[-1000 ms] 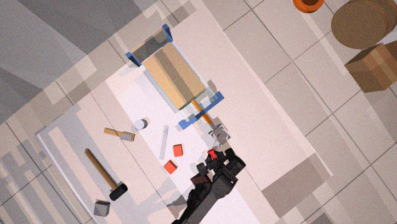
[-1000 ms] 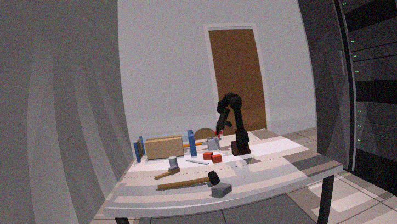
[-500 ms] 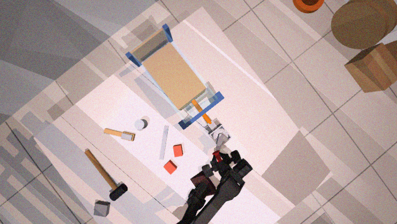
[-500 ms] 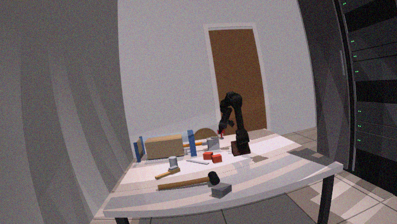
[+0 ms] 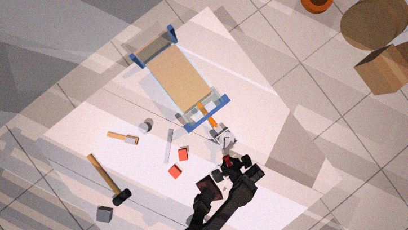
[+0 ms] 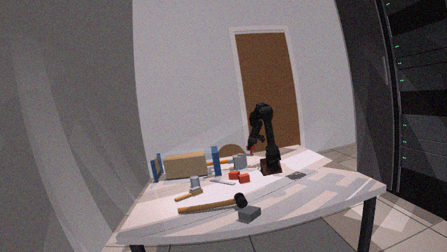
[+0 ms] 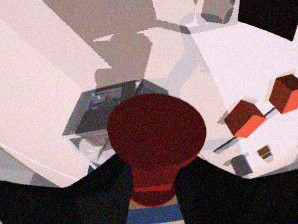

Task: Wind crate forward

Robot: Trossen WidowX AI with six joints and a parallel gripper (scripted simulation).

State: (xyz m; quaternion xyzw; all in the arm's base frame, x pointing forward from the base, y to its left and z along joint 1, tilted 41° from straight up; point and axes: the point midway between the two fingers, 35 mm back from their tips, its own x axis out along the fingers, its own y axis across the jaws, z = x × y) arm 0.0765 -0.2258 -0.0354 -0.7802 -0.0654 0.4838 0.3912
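The grey crank bar lies 30 mm below my gripper tip, 20 mm to the right of it and 10 mm ahead of it. The rest, counted from my gripper tip: grey winch 100 mm below, 70 mm to the right, 40 mm ahead; then red knob 10 mm behind; then blue steel frame 220 mm ahead, 80 mm to the right, 30 mm below.
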